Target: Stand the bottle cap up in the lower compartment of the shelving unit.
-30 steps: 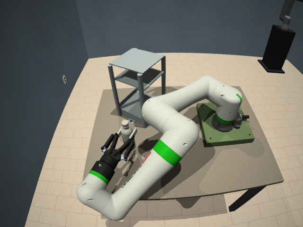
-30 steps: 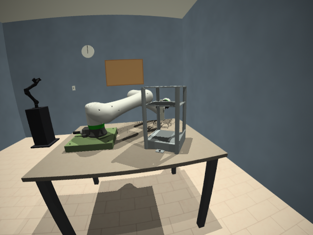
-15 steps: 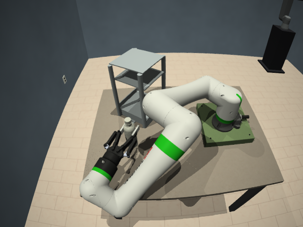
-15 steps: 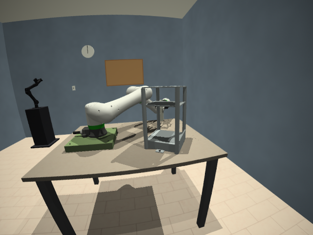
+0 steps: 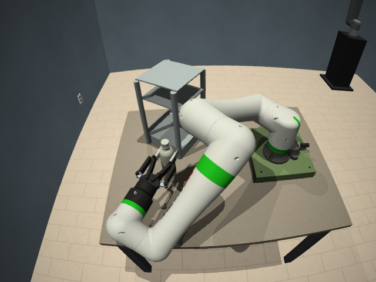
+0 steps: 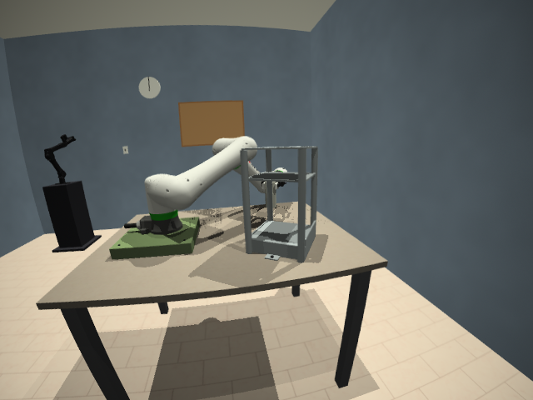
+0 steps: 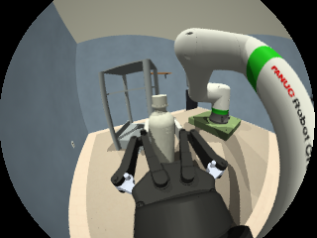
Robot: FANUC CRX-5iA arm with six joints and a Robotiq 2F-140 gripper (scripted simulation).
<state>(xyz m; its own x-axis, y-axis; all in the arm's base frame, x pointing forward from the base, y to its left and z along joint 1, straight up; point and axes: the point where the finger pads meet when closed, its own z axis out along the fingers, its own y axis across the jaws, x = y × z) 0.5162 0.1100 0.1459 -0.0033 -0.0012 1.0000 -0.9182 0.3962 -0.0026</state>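
Right now the grey shelving unit is 29 cm to the right of my hand and 1 cm behind it. From my hand the other things lie so: pale grey bottle (1 cm above).
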